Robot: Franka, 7 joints.
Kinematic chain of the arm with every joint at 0, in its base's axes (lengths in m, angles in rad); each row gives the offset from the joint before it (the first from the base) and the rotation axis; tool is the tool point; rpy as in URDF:
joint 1: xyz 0 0 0.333 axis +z
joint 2: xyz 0 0 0 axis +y
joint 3: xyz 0 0 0.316 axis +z
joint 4: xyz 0.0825 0 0 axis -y
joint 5: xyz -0.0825 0 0.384 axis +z
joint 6: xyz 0 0 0 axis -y
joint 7: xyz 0.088 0 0 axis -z
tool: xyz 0 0 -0.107 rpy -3.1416 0 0
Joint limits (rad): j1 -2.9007..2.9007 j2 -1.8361..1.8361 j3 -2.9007..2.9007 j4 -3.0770..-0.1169 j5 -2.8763..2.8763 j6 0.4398..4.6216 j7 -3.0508..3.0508
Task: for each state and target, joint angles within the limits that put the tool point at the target. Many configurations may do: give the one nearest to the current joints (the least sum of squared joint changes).
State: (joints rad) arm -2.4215 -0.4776 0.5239 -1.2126 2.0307 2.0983 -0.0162
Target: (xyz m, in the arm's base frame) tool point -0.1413 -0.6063 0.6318
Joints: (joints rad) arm -2.3862 0.0505 0.5404 -1.7439 1.9943 2.1583 -0.0162
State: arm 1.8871 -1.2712 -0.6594 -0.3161 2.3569 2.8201 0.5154
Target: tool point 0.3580 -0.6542 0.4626
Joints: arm 1.8504 -1.4614 -0.6994 -0.1169 2.3568 3.7193 0.5154
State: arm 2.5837 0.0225 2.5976 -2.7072 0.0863 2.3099 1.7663
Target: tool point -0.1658 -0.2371 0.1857
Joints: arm 2.0047 0.0697 2.0664 -2.8020 -0.0069 2.0844 1.7663
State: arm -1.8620 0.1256 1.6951 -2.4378 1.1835 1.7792 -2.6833
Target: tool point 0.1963 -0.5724 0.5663
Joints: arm -2.4724 0.1805 1.1938 -1.7905 1.2518 1.9356 -2.6833
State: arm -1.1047 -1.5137 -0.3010 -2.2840 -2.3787 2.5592 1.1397
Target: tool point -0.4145 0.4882 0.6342
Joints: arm -1.6536 -1.8361 -0.8238 -1.6644 -2.3787 2.3719 1.1397
